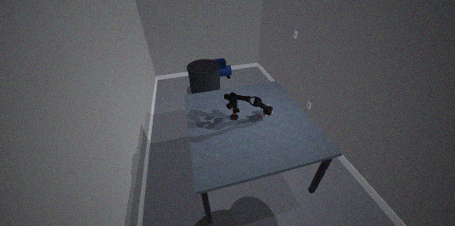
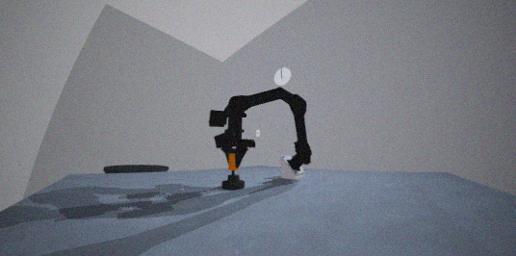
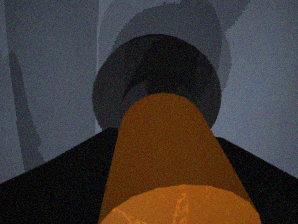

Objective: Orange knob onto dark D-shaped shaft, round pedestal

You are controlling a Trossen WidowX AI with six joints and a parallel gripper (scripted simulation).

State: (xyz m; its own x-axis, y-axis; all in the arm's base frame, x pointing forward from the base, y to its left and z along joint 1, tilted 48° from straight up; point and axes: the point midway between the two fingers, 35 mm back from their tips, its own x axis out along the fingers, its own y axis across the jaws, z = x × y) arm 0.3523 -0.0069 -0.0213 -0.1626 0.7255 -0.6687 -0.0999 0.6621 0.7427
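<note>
Now: the orange knob 20 mm above my gripper tip. Also, from my gripper tip: dark round pedestal: 40 mm below.
</note>
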